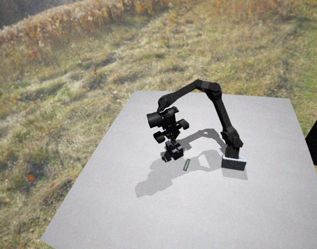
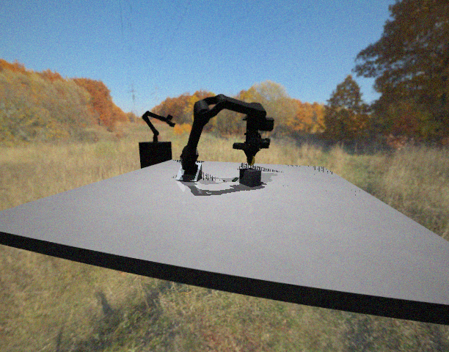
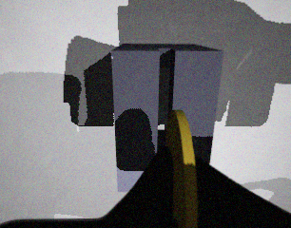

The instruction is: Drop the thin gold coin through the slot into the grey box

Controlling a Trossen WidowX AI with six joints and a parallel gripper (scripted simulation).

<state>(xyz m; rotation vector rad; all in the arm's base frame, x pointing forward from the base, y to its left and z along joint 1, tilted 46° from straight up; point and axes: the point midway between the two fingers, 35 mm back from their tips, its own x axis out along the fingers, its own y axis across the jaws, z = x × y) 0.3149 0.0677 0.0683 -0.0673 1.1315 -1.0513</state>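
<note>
Right now my gripper tip is 20 mm below the gold coin.
</note>
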